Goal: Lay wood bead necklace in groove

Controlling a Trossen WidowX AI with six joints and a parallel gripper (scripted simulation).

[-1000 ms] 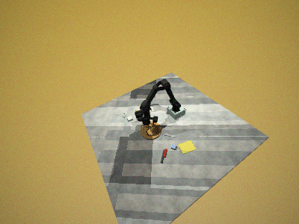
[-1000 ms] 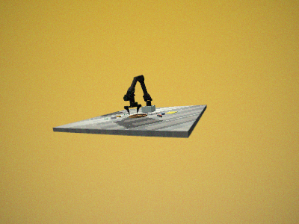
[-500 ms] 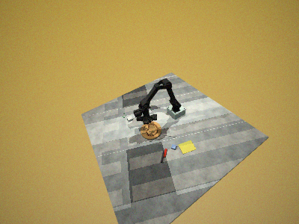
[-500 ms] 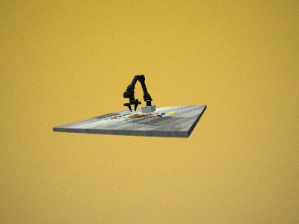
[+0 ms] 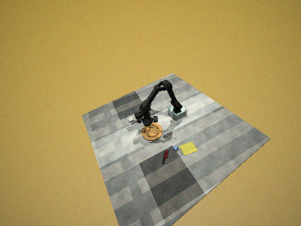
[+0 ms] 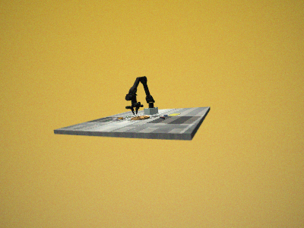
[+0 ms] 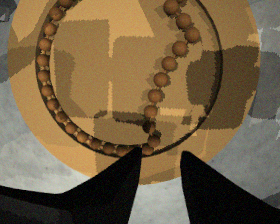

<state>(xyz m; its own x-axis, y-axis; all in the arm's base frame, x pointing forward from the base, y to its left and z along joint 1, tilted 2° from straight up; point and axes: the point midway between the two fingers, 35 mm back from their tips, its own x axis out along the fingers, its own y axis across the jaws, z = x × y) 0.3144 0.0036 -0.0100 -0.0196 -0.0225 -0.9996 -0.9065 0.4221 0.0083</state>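
The round bead board is 10 mm behind my gripper tip, 60 mm to the left of it and 30 mm below it. Round my gripper tip: thin grey stick 130 mm behind, 180 mm to the left, 40 mm below; then small blue block 110 mm behind, 310 mm to the left, 30 mm below; then grey piece 130 mm ahead, 170 mm to the right, 30 mm below.
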